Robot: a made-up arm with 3 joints. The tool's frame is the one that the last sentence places. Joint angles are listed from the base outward.
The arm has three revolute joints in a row. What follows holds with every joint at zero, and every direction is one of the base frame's. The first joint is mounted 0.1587 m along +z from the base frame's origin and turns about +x. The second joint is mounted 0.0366 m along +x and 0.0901 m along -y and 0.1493 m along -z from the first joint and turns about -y. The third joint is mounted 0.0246 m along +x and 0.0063 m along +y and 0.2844 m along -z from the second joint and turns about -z. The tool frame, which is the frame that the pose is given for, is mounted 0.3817 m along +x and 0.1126 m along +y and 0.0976 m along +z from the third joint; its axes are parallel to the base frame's.
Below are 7 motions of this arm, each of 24 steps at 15 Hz.
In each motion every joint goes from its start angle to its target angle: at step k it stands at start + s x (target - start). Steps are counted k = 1, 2, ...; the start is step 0. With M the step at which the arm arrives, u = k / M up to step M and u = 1 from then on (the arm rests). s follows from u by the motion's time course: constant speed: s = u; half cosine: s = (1 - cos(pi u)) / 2; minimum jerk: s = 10 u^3 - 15 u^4 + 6 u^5.
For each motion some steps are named. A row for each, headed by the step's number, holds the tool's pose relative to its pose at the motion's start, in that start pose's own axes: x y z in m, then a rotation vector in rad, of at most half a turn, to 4 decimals.
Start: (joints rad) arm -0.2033 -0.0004 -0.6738
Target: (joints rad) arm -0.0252 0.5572 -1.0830
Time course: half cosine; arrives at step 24
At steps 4, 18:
4: 0.0045 0.0092 0.0122 -0.0145 -0.0364 0.0272
18: 0.0164 0.1070 0.1276 -0.2588 -0.4276 0.3059

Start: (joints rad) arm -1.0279 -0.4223 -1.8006
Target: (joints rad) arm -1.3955 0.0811 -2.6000
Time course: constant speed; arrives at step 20
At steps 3, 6, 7, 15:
3: -0.0347 0.0288 -0.0270 -0.0578 0.0706 0.0991
6: -0.0760 0.0558 -0.0545 -0.1063 0.1495 0.2016
7: -0.0914 0.0643 -0.0634 -0.1204 0.1775 0.2365
15: -0.2408 0.1215 -0.1211 -0.1896 0.4273 0.5246

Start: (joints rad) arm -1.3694 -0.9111 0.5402
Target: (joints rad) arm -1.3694 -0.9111 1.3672
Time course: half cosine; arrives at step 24
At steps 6, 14, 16, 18, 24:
6: 0.0108 -0.0469 0.0000 0.0000 0.0000 -0.1211
14: 0.0054 -0.2047 0.0000 0.0000 0.0000 -0.5205
16: -0.0057 -0.2428 0.0000 0.0000 0.0000 -0.6203
18: -0.0182 -0.2745 0.0000 0.0000 0.0000 -0.7059
24: -0.0404 -0.3173 0.0000 0.0000 0.0000 -0.8270

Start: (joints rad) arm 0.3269 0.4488 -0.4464
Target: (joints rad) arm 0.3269 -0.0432 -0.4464
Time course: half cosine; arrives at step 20
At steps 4, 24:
4: -0.0082 0.0039 -0.0148 0.0203 0.0424 0.0000
24: -0.1139 0.0545 -0.1291 0.2124 0.4438 0.0000

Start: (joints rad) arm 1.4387 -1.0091 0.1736
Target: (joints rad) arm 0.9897 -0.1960 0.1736
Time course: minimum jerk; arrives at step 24
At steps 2, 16, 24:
2: 0.0009 -0.0012 0.0018 -0.0005 -0.0043 -0.0019
16: 0.0199 -0.1613 0.3118 -0.1648 -0.6742 -0.2291
24: -0.0136 -0.1811 0.3944 -0.2364 -0.8527 -0.2615

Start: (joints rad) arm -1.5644 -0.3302 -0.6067
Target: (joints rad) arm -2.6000 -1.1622 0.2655
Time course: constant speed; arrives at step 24
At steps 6, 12, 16, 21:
6: -0.0887 -0.1698 -0.0900 -0.1084 0.2952 -0.3254
12: -0.2447 -0.3371 -0.1137 -0.2649 0.5556 -0.6898
16: -0.3758 -0.4281 -0.0820 -0.3930 0.7074 -0.9494
21: -0.5511 -0.4979 0.0121 -0.5768 0.8706 -1.2882

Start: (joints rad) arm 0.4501 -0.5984 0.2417
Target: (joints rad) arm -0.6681 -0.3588 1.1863
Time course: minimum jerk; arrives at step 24
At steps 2, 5, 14, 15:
2: 0.0013 -0.0048 0.0008 -0.0043 -0.0023 -0.0080
5: 0.0138 -0.0613 0.0131 -0.0536 -0.0310 -0.1011
14: -0.0992 -0.5104 0.3228 -0.4790 -0.4755 -0.9578
15: -0.1382 -0.5385 0.3730 -0.5213 -0.5497 -1.0501

